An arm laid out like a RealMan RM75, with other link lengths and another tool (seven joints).
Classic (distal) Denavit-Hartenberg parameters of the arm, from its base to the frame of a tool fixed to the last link. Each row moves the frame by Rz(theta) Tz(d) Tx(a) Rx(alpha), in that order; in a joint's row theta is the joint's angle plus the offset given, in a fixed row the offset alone. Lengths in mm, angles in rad.
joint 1: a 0  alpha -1.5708  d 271.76  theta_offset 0
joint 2: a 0  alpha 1.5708  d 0  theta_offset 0
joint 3: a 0  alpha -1.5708  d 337.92  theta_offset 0
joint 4: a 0  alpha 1.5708  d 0  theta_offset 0
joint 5: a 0  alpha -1.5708  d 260.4  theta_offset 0
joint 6: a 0  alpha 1.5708  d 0  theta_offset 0
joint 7: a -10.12  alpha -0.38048  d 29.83  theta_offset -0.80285
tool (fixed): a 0  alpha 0  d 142.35  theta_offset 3.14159
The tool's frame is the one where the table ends.
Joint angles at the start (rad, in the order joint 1, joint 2, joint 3, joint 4, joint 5, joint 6, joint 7): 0.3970 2.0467 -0.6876 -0.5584 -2.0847 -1.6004 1.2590
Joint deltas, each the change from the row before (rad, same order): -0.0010 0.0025 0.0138 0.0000 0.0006 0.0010 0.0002; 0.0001 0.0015 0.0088 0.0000 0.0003 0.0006 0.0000; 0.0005 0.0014 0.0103 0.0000 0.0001 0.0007 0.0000; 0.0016 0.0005 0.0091 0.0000 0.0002 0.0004 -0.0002; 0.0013 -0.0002 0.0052 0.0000 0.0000 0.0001 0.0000; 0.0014 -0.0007 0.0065 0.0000 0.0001 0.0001 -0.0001; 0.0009 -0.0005 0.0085 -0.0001 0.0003 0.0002 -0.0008
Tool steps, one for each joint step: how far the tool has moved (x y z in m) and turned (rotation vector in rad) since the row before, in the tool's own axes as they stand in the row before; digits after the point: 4 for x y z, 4 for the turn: 0.0000 0.0005 0.0000 -0.0145 0.0027 0.0047; 0.0001 0.0007 0.0000 -0.0090 0.0016 0.0022; 0.0000 0.0009 -0.0002 -0.0102 0.0014 0.0022; 0.0001 0.0014 -0.0005 -0.0088 0.0007 0.0005; 0.0000 0.0010 -0.0006 -0.0048 0.0001 0.0000; -0.0001 0.0012 -0.0010 -0.0061 -0.0003 0.0000; -0.0002 0.0011 -0.0011 -0.0084 -0.0004 0.0003
